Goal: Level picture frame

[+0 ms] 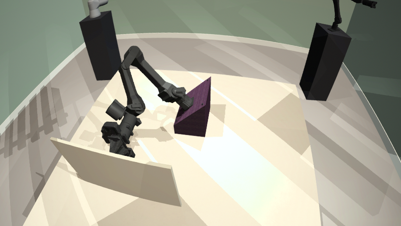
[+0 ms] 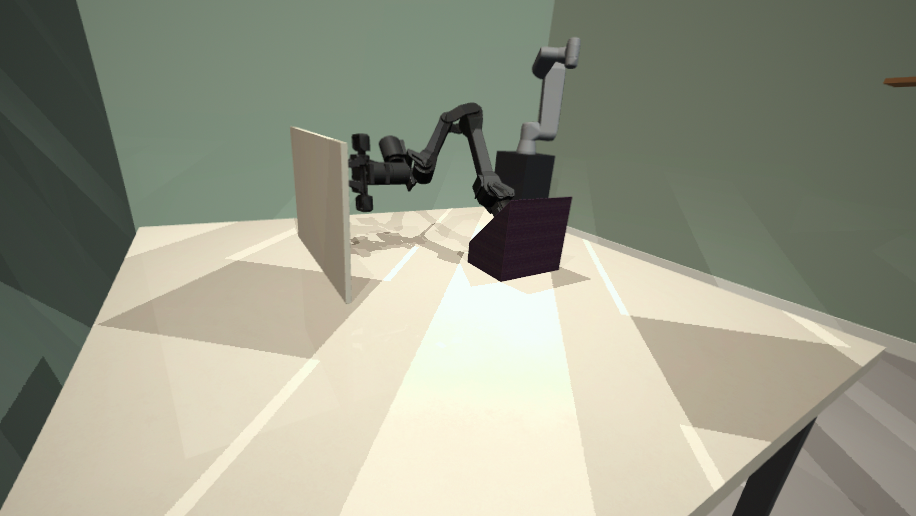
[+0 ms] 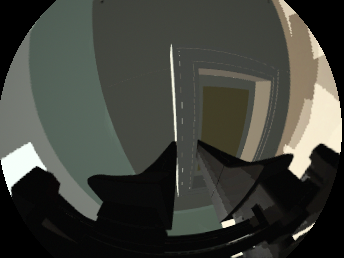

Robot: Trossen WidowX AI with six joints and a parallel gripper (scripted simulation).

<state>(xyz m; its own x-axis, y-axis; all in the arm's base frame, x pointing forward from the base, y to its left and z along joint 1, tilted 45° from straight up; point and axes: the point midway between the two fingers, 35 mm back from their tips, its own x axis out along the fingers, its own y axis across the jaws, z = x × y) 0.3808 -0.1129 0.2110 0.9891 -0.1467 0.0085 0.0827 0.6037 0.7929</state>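
My gripper tip is 1 cm short of the picture frame and 5 cm above it. The rest, counted from my gripper tip: wall panel 2 cm ahead, 7 cm below.
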